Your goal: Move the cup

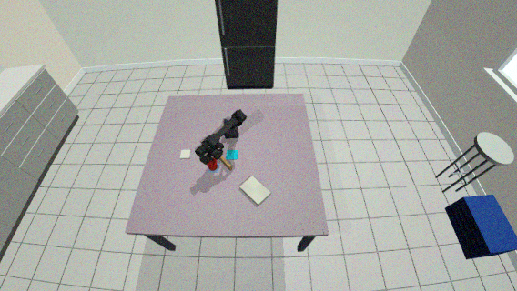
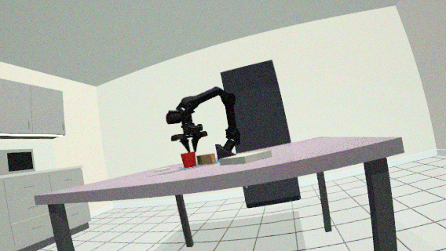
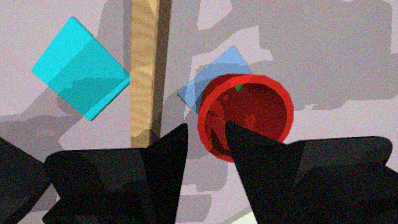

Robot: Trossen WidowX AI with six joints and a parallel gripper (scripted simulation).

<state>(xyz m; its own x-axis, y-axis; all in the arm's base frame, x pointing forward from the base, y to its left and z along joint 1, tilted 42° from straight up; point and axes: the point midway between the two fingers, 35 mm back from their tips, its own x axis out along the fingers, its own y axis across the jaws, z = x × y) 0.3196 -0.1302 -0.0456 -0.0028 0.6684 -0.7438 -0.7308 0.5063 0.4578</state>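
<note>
The red cup lies 30 mm ahead of my gripper tip, 20 mm to the right of it and 30 mm below it. From my gripper tip the other things lie so: cyan pad (70 mm behind, 120 mm to the left, 80 mm below); wooden bar (20 mm behind, 50 mm to the left, 50 mm below); light blue pad (20 mm ahead, 20 mm to the right, 80 mm below).
</note>
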